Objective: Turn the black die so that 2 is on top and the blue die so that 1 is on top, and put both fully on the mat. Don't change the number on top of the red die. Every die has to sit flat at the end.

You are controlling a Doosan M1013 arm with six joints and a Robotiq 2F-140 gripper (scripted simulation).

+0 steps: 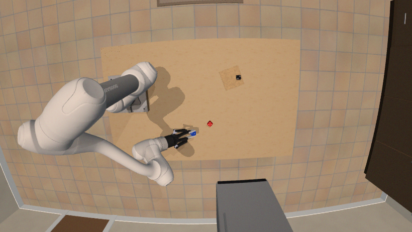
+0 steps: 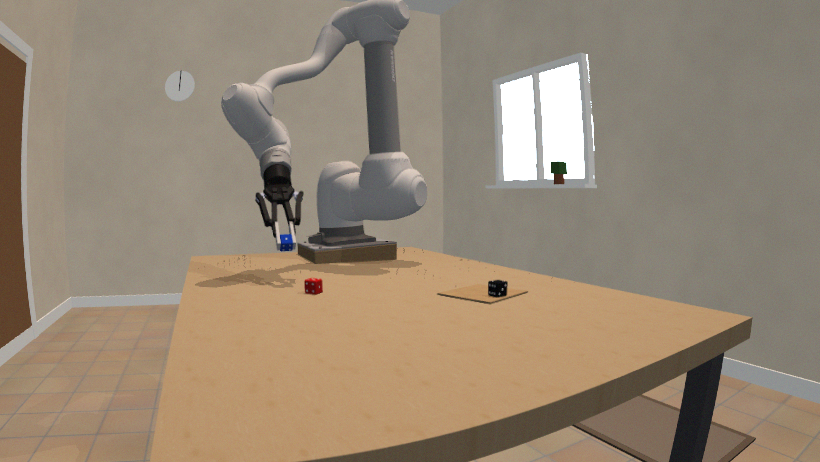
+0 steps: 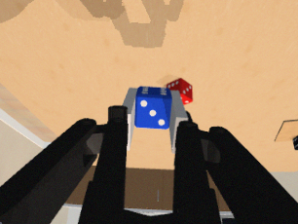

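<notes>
The red die lies 14 cm ahead of my hand, 10 cm below it and 2 cm to the left of it. The rest, counted from my hand: blue die (2 cm below, 1 cm ahead); then black die (39 cm ahead, 31 cm to the left, 10 cm below); then cork mat (35 cm ahead, 32 cm to the left, 11 cm below).
</notes>
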